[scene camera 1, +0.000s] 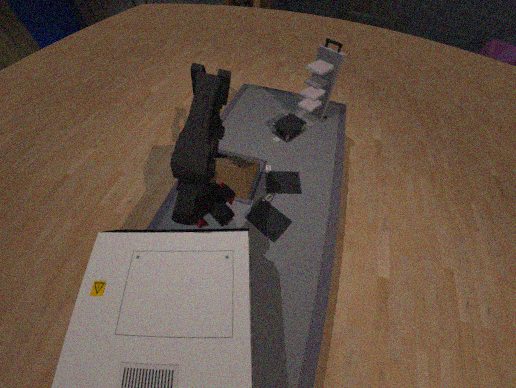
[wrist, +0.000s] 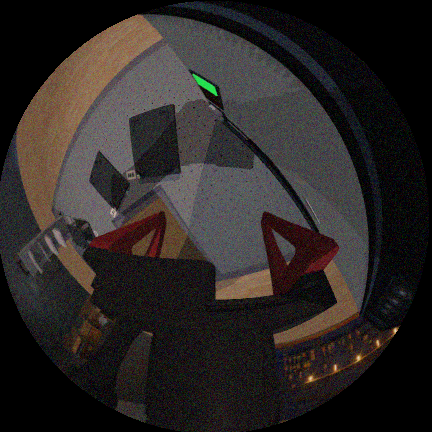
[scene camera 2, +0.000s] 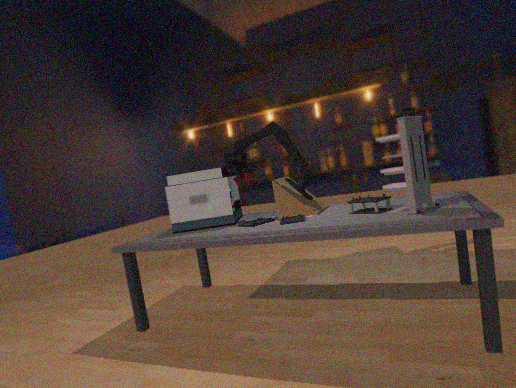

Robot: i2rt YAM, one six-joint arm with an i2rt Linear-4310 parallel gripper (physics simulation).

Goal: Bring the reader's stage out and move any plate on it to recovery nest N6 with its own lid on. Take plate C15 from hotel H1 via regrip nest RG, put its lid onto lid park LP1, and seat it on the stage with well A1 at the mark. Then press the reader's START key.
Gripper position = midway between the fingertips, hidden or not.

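Note:
There's a plate reader (scene camera 2: 222, 192), and the wrist view shows the plate reader (wrist: 265, 104) too. I can also see a dark LP1 pad (scene camera 1: 277, 182), with the wrist view showing the dark LP1 pad (wrist: 111, 185) as well, and there's a dark N6 nest (scene camera 1: 271, 222). My gripper (wrist: 213, 216) is open and holds nothing.

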